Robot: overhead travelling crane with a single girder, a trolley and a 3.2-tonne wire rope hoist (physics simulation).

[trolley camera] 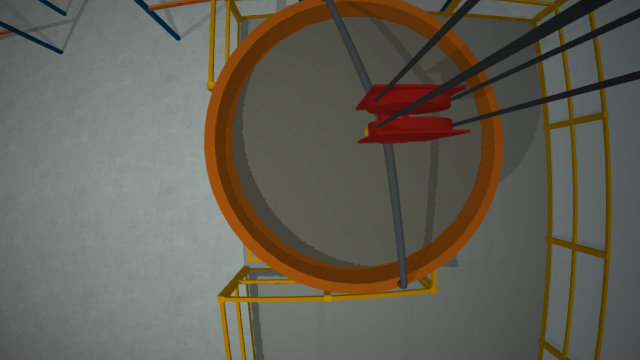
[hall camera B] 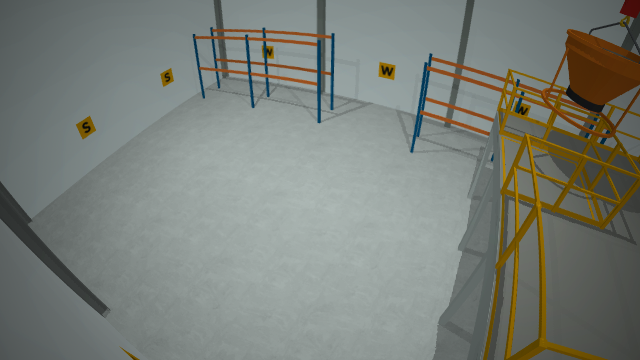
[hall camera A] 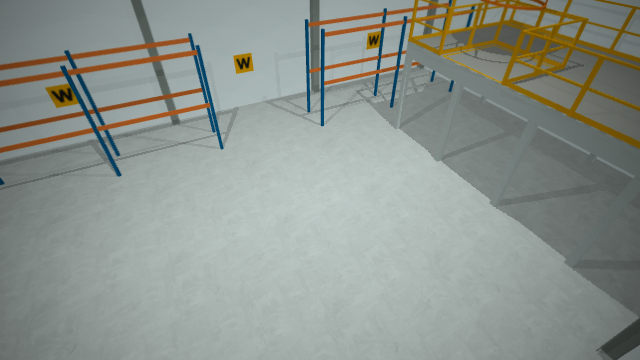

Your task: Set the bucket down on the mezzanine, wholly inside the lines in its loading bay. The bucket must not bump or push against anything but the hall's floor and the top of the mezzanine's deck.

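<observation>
The orange bucket hangs upright by its grey bail from my yellow hook, under the red hook block. The hook is shut on the bucket. In hall camera A, part of its foot ring shows at the top edge. The foot ring is in the air above the mezzanine deck, and the bucket's shadow falls on the deck. A thin yellow line runs along the deck edge at the railing gap. The bucket hides most of the bay in the trolley view.
Yellow railings stand around the deck, with a railed pen section beside the bay. In the trolley view the bucket's rim overlaps the lower rail. Blue and orange racks stand along the W wall.
</observation>
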